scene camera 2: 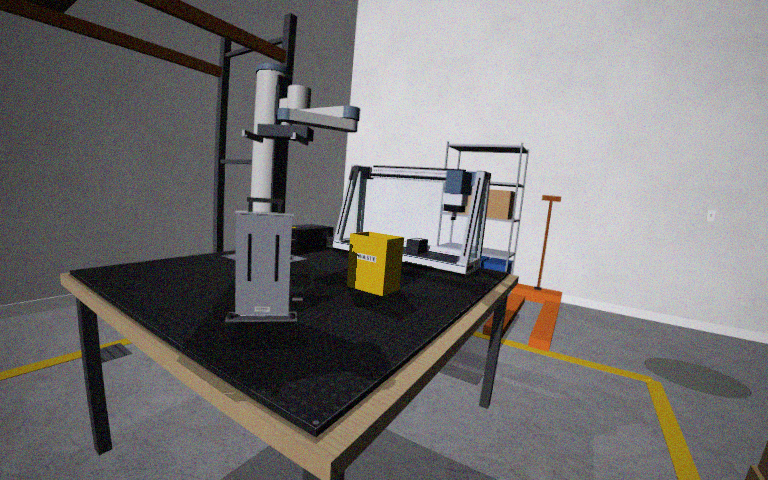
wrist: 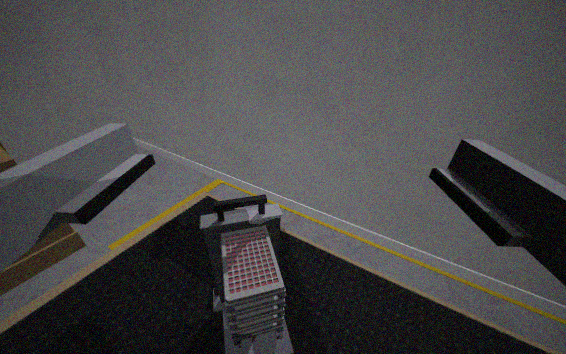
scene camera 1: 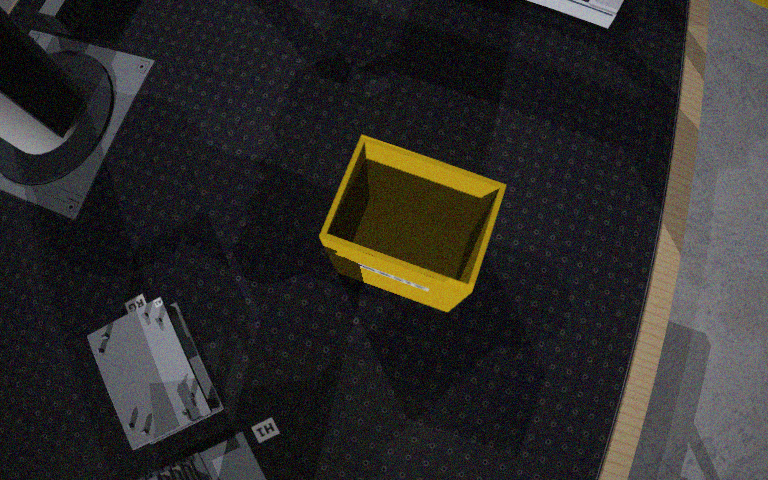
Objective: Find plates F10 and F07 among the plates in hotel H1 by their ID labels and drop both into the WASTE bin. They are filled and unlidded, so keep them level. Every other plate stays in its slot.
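Places are measured from the arm's base along level axes (x down, y back, z left), in centimetres.
Pixels of known places: gripper, between the fingertips: (scene camera 2: 268, 134) (wrist: 291, 150); arm's base, origin of its link: (scene camera 1: 52, 118).
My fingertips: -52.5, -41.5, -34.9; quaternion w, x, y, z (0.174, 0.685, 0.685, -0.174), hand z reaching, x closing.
Note:
For each thing: its top centre in the pictures, then the offset to it from my fingertips, as dx, dy, dz. "*": a spot on its surface instead.
- H1 tag, centre of its top: (scene camera 1: 265, 430) +51.2, -13.2, +3.1
- yellow WASTE bin, centre of its top: (scene camera 1: 414, 209) (scene camera 2: 377, 235) +31.2, -23.1, +32.3
- white gantry machine, a spot on its surface: (scene camera 2: 475, 226) * +27.9, -43.6, +87.0
- black box, a spot on its surface: (scene camera 2: 311, 238) * +45.2, +44.9, +70.5
Hotel H1 (scene camera 2: 263, 266) (wrist: 212, 223) is a grey tower with a handle on top; its base and "H1" tag (scene camera 1: 265, 430) show at the bottom of scene camera 1. In the wrist view a filled, unlidded plate with reddish wells (wrist: 251, 262) is on top, with several plates (wrist: 256, 314) stacked below it. Their ID labels cannot be read, so F10 and F07 cannot be told apart. The yellow WASTE bin (scene camera 1: 430, 164) (scene camera 2: 390, 266) stands upright beside the hotel; no plate shows inside its dark interior. My gripper (scene camera 2: 269, 137) (wrist: 291, 150) is open and empty, above the hotel's height.
A low clear-topped stand (scene camera 1: 124, 367) tagged "RG" is near the hotel. The arm's column (scene camera 2: 263, 152) rises behind the hotel in scene camera 2. A white gantry machine (scene camera 2: 475, 226) and a black box (scene camera 2: 311, 238) stand at the back. The table's wooden edge (scene camera 1: 668, 226) is at the right.

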